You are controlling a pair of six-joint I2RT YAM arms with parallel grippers.
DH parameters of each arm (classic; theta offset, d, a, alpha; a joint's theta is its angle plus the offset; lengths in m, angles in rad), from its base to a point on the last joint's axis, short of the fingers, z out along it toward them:
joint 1: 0 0.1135 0.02 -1.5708
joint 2: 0 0 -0.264 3.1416
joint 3: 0.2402 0 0.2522 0
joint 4: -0.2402 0 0.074 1.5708
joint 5: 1.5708 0 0 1.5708
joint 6: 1.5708 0.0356 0 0
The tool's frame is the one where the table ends.
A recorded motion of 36 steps. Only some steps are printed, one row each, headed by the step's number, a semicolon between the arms.
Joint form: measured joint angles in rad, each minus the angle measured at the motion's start. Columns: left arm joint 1, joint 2, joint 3, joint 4, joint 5, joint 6; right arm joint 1, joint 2, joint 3, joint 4, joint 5, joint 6.
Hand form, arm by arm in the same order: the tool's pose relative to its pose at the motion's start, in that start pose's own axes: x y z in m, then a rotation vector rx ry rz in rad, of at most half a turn. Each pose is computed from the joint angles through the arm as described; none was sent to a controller.
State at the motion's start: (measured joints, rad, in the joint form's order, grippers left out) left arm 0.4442 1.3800 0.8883 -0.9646 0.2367 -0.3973; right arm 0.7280 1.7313 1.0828 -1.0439 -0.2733 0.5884
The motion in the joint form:
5: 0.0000 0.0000 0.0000 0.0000 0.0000 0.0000; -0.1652 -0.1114 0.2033 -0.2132 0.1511 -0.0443
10: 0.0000 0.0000 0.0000 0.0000 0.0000 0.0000; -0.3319 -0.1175 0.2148 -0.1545 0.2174 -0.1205
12: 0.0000 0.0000 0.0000 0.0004 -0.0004 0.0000; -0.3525 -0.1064 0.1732 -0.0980 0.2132 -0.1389
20: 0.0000 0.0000 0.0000 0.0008 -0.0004 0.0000; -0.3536 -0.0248 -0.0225 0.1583 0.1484 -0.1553
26: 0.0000 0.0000 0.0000 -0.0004 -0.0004 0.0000; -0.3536 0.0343 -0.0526 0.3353 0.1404 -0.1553
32: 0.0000 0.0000 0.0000 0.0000 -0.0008 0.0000; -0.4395 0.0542 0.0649 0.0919 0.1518 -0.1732
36: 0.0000 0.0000 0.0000 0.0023 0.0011 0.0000; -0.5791 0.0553 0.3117 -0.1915 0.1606 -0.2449
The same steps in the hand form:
5: 0.0000 0.0000 0.0000 0.0000 0.0000 0.0000; -0.0068 -0.0303 -0.0881 0.0465 -0.1857 0.0977
10: 0.0000 0.0000 0.0000 0.0000 0.0000 0.0000; -0.0285 -0.0727 -0.1053 0.0608 -0.2995 0.1798
12: 0.0000 0.0000 0.0000 -0.0002 -0.0005 0.0001; -0.0351 -0.0797 -0.0942 0.0560 -0.3031 0.1808
20: -0.0001 0.0000 0.0000 -0.0001 -0.0009 0.0002; -0.0526 -0.0884 -0.0279 0.0046 -0.2607 0.1611
26: 0.0000 0.0000 0.0000 -0.0005 0.0002 -0.0001; -0.0723 -0.0875 -0.0099 -0.0313 -0.3397 0.1441
32: 0.0000 0.0000 0.0000 -0.0007 -0.0003 0.0000; -0.0724 -0.1101 -0.0347 0.0146 -0.2182 0.2380
36: -0.0002 -0.0001 0.0000 0.0019 -0.0016 0.0005; -0.0737 -0.1424 -0.1026 0.0157 -0.1994 0.3102

